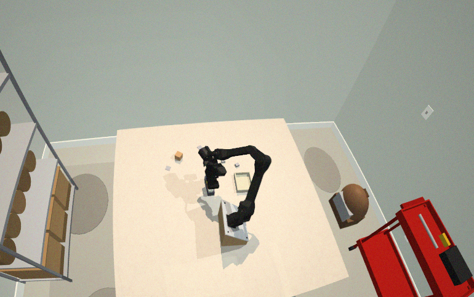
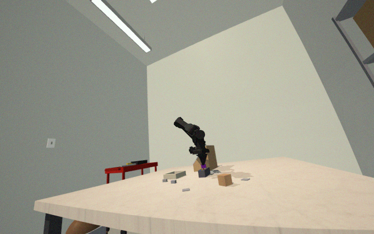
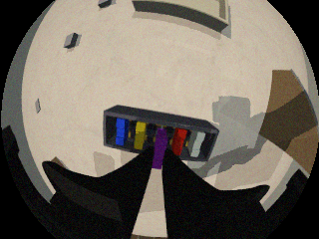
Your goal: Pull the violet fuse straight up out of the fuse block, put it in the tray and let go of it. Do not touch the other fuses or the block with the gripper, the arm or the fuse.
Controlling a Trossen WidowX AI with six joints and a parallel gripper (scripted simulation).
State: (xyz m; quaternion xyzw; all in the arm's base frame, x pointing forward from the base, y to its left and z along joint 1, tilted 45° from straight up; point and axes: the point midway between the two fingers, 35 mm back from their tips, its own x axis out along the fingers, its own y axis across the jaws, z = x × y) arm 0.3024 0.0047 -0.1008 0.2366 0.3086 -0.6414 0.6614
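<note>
My gripper tip is 40 mm above the yellow fuse and 20 mm short of it. Round my gripper tip: blue fuse (40 mm below, 40 mm ahead); violet fuse (10 mm below); red fuse (40 mm below, 20 mm behind).
</note>
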